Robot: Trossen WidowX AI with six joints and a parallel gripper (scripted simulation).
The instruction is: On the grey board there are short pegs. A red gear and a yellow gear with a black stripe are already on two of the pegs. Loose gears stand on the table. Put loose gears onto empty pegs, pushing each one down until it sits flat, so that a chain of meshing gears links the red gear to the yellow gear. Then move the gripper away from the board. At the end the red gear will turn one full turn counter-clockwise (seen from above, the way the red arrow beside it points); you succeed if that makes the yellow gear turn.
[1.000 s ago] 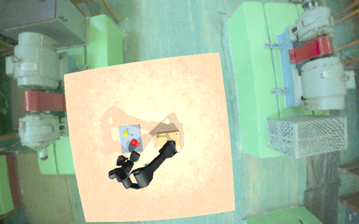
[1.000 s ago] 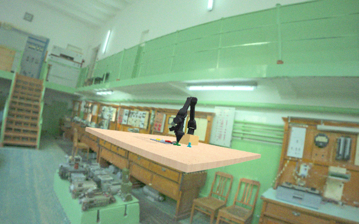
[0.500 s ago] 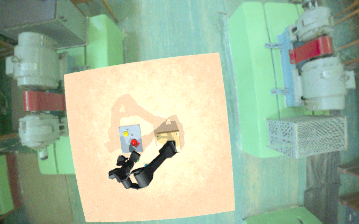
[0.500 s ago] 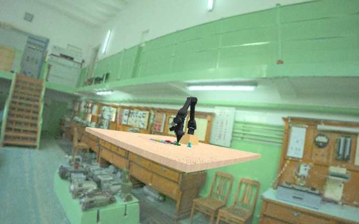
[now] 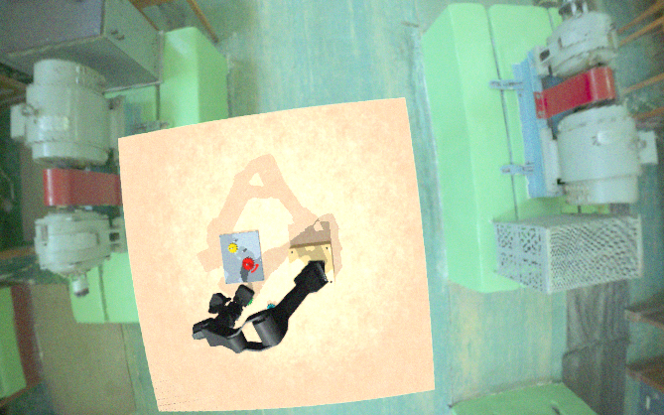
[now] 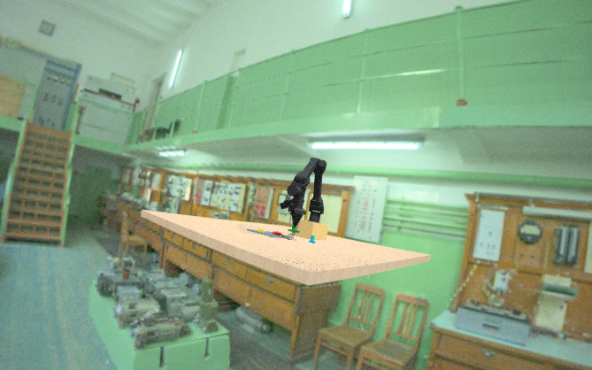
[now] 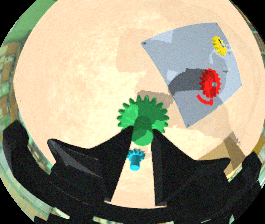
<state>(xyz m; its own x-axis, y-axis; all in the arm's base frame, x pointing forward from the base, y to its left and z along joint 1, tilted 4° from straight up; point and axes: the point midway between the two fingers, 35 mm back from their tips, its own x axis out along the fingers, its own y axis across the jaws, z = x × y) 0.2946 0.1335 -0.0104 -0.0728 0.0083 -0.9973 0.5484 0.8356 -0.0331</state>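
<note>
Now: the yellow gear 200 mm to the right of my gripper tip, 60 mm below it and 60 mm ahead of it. From my gripper tip the other things lie so: small blue gear (90 mm behind, 60 mm to the left, 60 mm below); then red gear (130 mm to the right, 60 mm below, 10 mm behind); then green gear (10 mm below).
</note>
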